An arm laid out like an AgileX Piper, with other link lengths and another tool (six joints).
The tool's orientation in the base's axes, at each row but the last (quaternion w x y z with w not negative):
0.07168, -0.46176, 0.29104, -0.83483
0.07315, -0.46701, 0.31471, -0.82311
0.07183, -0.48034, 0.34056, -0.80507
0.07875, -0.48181, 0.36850, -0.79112
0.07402, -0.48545, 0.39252, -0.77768
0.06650, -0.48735, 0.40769, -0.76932
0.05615, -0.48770, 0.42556, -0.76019
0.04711, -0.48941, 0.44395, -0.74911
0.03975, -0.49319, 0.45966, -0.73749
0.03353, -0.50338, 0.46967, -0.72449
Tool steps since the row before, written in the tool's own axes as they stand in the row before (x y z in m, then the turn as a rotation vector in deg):
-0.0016, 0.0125, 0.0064, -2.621, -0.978, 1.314
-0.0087, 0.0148, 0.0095, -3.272, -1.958, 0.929
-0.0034, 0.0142, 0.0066, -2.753, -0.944, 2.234
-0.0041, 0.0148, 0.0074, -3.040, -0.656, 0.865
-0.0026, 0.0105, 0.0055, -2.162, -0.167, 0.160
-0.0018, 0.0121, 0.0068, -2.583, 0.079, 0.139
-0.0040, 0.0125, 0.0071, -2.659, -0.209, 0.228
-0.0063, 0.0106, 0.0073, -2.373, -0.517, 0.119
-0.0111, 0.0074, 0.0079, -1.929, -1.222, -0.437
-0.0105, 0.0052, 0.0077, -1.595, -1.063, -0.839
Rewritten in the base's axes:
0.0042, -0.0123, -0.0055, 2.690, 1.269, -0.840
0.0100, -0.0124, -0.0115, 2.906, 2.487, -0.877
0.0042, -0.0124, -0.0092, 3.491, 0.864, -0.727
0.0048, -0.0124, -0.0107, 2.452, 1.489, -1.480
0.0030, -0.0088, -0.0078, 1.294, 1.100, -1.358
0.0028, -0.0109, -0.0083, 1.422, 1.160, -1.825
0.0036, -0.0101, -0.0104, 1.626, 1.328, -1.661
0.0051, -0.0077, -0.0110, 1.506, 1.436, -1.258
0.0088, -0.0036, -0.0123, 1.133, 1.969, -0.496
0.0088, -0.0024, -0.0106, 0.596, 1.966, -0.397

